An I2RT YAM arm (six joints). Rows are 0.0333 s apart.
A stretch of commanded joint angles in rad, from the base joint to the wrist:
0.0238 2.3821 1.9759 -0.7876 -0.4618 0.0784
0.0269 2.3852 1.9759 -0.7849 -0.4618 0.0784
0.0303 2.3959 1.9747 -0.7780 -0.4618 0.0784
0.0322 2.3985 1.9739 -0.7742 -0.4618 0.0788
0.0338 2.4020 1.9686 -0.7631 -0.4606 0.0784
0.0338 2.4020 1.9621 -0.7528 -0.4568 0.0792
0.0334 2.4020 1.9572 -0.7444 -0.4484 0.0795
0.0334 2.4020 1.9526 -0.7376 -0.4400 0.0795
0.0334 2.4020 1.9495 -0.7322 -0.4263 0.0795
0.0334 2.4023 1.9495 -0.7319 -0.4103 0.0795
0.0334 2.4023 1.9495 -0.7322 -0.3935 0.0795
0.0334 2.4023 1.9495 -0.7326 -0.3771 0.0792
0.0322 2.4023 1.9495 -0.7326 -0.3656 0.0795
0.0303 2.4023 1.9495 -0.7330 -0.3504 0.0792
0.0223 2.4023 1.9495 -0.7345 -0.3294 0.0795
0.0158 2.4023 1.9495 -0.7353 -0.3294 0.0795
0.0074 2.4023 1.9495 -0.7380 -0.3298 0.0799
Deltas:
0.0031 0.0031 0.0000 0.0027 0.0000 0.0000
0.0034 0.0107 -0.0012 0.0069 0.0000 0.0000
0.0019 0.0026 -0.0008 0.0038 0.0000 0.0004
0.0016 0.0035 -0.0053 0.0111 0.0012 -0.0004
0.0000 0.0000 -0.0065 0.0103 0.0038 0.0008
-0.0004 0.0000 -0.0049 0.0084 0.0084 0.0003
0.0000 0.0000 -0.0046 0.0068 0.0084 0.0000
0.0000 0.0000 -0.0031 0.0054 0.0137 0.0000
0.0000 0.0003 0.0000 0.0003 0.0160 0.0000
0.0000 0.0000 0.0000 -0.0003 0.0168 0.0000
0.0000 0.0000 0.0000 -0.0004 0.0164 -0.0003
-0.0012 0.0000 0.0000 0.0000 0.0115 0.0003
-0.0019 0.0000 0.0000 -0.0004 0.0152 -0.0003
-0.0080 0.0000 0.0000 -0.0015 0.0210 0.0003
-0.0065 0.0000 0.0000 -0.0008 0.0000 0.0000
-0.0084 0.0000 0.0000 -0.0027 -0.0004 0.0004

